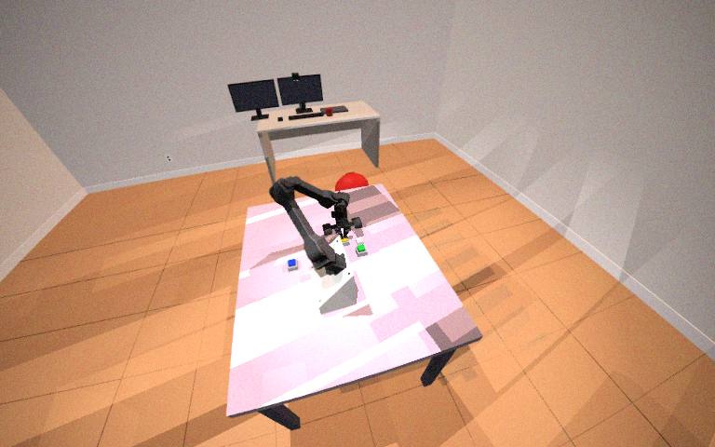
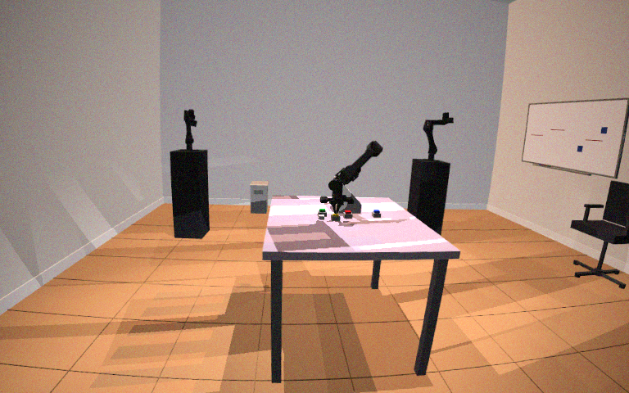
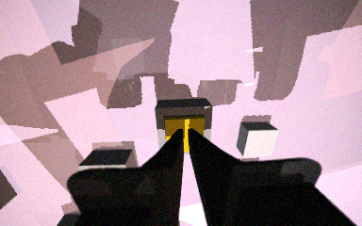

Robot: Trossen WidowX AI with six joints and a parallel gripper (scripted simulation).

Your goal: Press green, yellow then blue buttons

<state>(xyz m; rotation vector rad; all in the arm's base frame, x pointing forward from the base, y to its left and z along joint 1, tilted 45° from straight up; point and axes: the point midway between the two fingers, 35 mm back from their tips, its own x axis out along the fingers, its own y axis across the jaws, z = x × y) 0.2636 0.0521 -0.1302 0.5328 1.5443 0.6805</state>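
My gripper tip is 10 mm above the yellow button. The rest, counted from my gripper tip: pale grey block: 20 mm behind, 80 mm to the right, 20 mm below; green button: 90 mm behind, 70 mm to the right; red button: 60 mm behind, 80 mm to the left.
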